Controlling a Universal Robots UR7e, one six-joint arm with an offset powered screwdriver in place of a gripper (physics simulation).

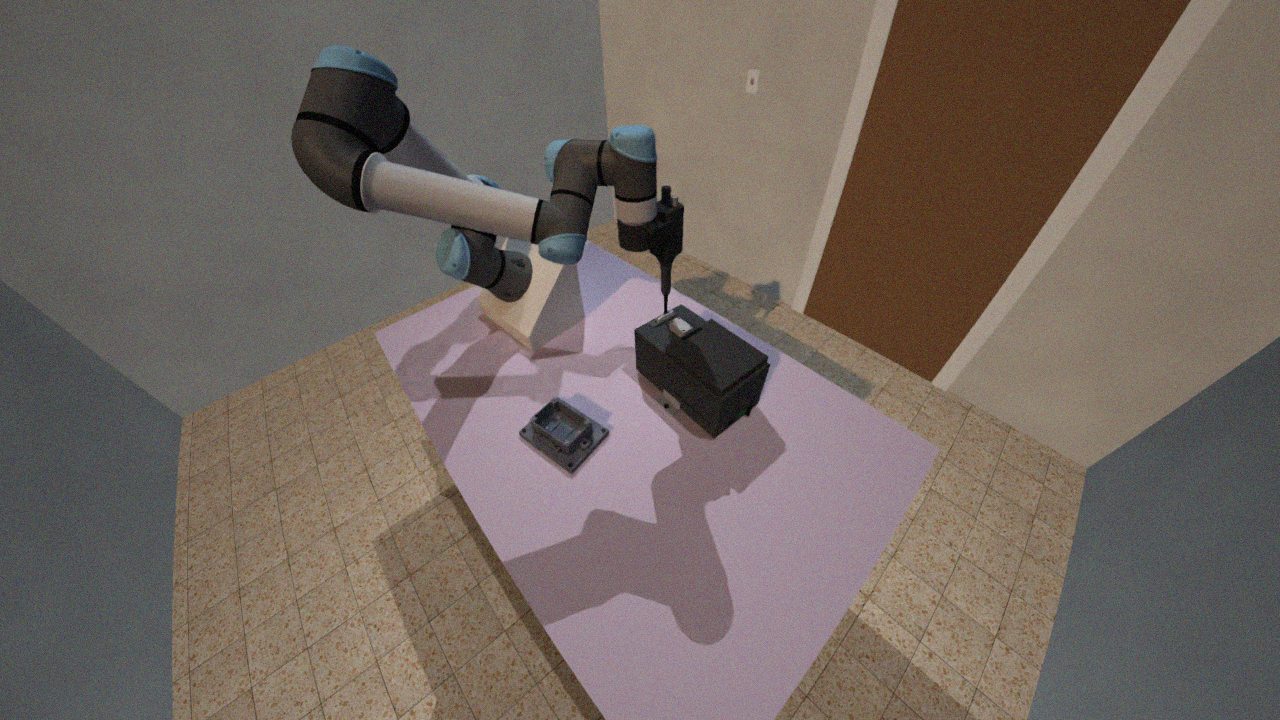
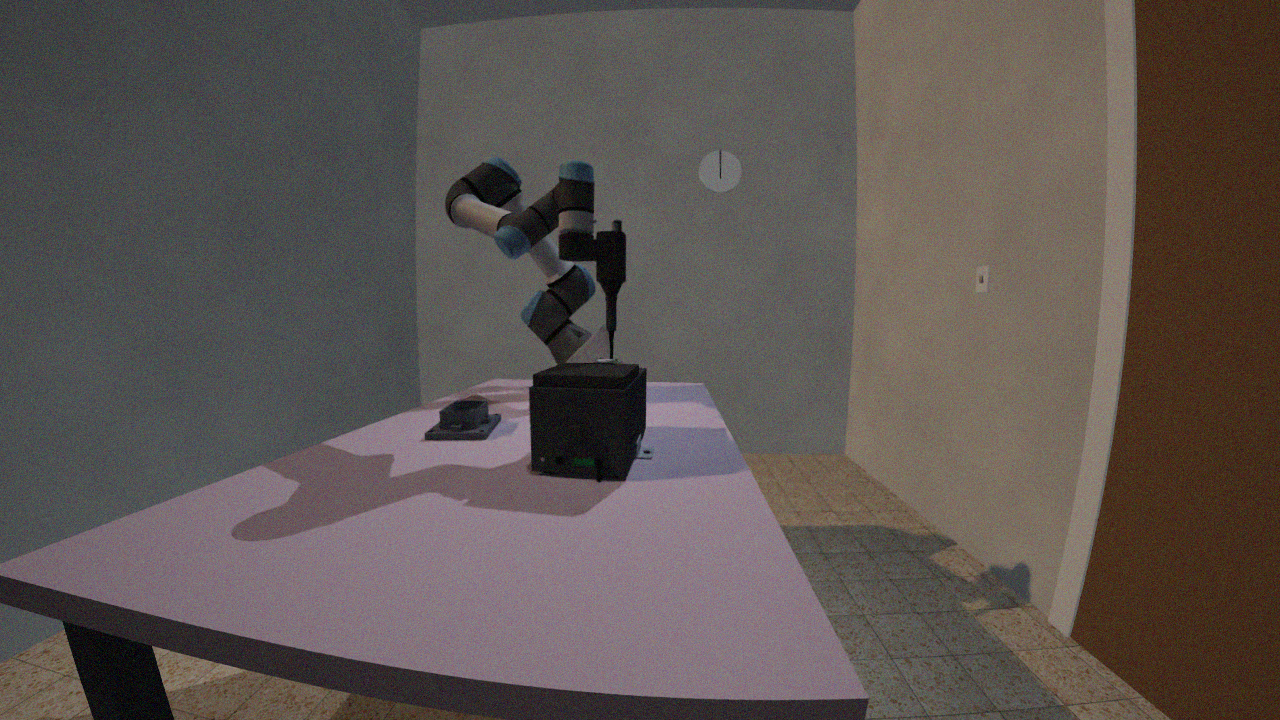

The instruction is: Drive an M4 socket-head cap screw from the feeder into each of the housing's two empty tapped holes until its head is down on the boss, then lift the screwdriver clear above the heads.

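My screwdriver is upright, with its thin bit tip at the pick-up end of the black feeder. Whether the tip touches the feeder or carries a screw is too small to tell. A small light metal part sits on the feeder's top near the tip. The grey housing, an open box on a flat base plate, lies on the table well apart from the screwdriver. Its tapped holes and any screw heads are too small to make out.
The pink table carries the feeder and housing. The arm's pale wedge-shaped base mount stands at the far end. The arm arches above the table. A wall and brown door stand beyond the table's right side.
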